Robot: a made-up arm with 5 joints.
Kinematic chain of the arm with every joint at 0, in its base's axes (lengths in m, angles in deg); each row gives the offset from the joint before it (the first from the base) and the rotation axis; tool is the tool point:
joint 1: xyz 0 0 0.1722 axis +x
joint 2: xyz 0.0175 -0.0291 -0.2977 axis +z
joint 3: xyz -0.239 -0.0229 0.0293 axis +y
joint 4: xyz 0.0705 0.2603 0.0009 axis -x
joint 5: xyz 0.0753 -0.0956 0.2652 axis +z
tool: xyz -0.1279 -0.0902 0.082
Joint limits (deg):
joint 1: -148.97..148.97
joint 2: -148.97..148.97
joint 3: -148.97..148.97
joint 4: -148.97..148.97
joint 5: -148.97..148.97
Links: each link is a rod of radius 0.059 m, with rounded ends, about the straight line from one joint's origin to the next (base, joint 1, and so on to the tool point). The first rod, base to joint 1, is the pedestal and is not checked.
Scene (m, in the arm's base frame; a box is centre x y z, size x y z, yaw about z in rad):
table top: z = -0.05
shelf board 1: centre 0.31 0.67 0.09 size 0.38 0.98 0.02 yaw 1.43
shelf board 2: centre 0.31 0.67 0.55 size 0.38 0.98 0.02 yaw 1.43
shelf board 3: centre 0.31 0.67 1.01 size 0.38 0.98 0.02 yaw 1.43
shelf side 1: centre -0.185 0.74 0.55 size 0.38 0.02 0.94 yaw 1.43
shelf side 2: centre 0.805 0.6 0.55 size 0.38 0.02 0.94 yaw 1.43
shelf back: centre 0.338 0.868 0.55 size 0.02 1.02 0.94 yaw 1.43
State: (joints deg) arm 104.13 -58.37 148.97 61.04 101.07
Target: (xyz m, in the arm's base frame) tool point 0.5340 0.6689 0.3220
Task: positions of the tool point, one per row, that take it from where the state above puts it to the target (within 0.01 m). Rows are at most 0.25 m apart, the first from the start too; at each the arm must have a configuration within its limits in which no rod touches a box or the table.
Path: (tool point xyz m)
1: 0.2166 0.4940 0.7954
2: 0.2064 0.4034 0.7955
3: 0.2088 0.3045 0.7724
4: 0.3313 0.3639 0.6163
5: 0.4214 0.3625 0.4546
6: 0.4833 0.3110 0.3220
7: 0.4879 0.4248 0.3159
8: 0.4874 0.5203 0.3137
9: 0.4907 0.5941 0.3157
10: 0.5048 0.6442 0.3196
11: 0.5340 0.6689 0.3220

